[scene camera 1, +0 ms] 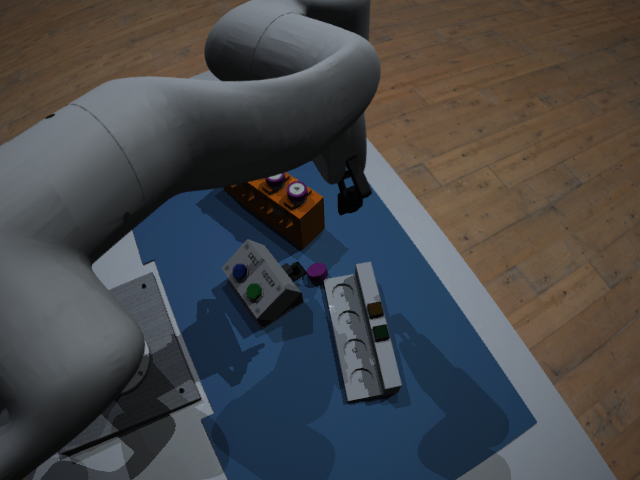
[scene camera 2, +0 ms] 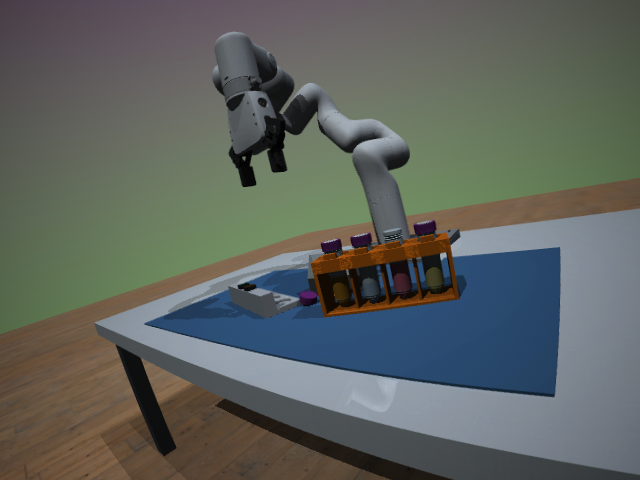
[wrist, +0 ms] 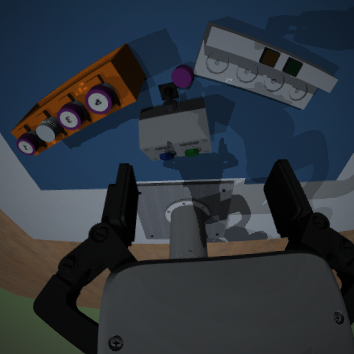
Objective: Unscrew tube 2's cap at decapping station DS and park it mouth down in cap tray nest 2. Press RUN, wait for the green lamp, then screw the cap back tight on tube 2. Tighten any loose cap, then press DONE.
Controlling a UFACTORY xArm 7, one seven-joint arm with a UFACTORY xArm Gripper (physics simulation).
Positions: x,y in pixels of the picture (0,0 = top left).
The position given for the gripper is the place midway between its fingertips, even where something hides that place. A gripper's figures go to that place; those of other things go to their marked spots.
The gripper [scene camera 2: 263,179] is 62 cm from the lens. A tube 2 [scene camera 2: 400,272]: 52 cm from the lens.
